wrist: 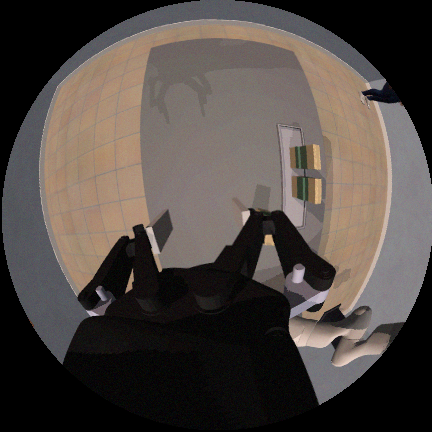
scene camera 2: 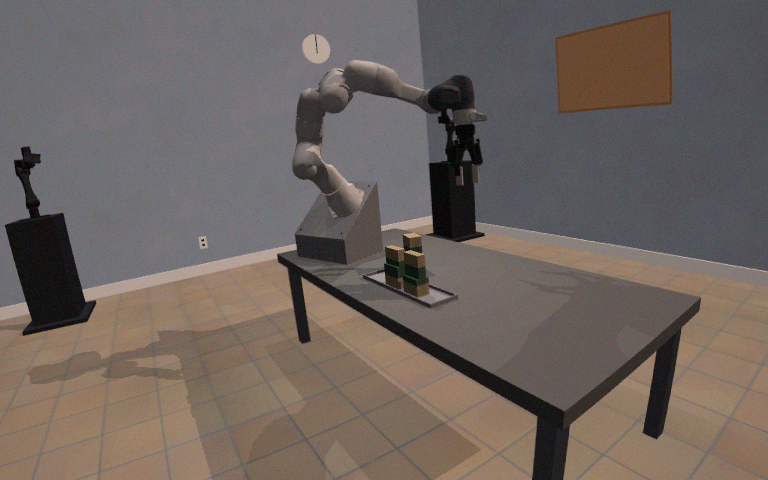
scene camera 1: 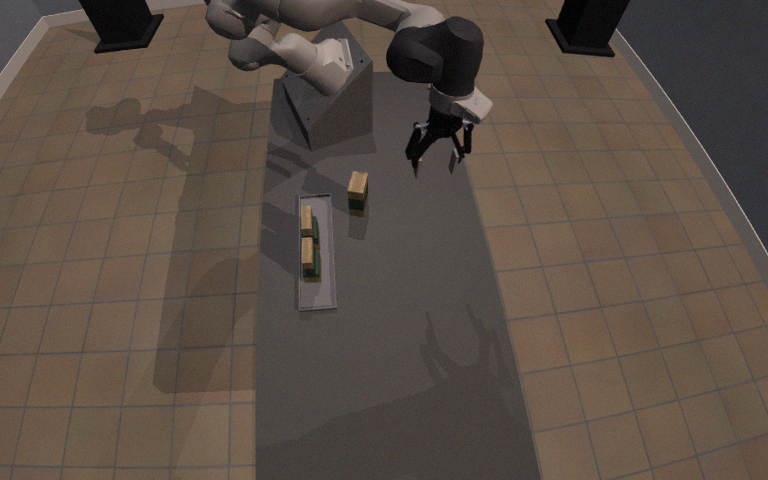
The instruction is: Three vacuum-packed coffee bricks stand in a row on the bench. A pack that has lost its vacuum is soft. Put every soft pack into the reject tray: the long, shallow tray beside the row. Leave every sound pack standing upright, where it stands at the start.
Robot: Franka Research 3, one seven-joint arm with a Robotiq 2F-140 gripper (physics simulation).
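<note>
Two coffee packs, tan with green bands, stand upright in the long, shallow grey tray. The one farther from the robot's base and the one nearer to it are a small gap apart. Their green bands stick out on one side. A third pack stands upright on the bench beside the tray; a finger mostly hides it in the wrist view. My gripper is open and empty, high above the bench, off to the third pack's side away from the tray.
The robot's wedge-shaped base stands at the end of the bench, behind the packs. Two black pedestals stand on the floor beyond the bench. The tray lies near one long edge of the bench.
</note>
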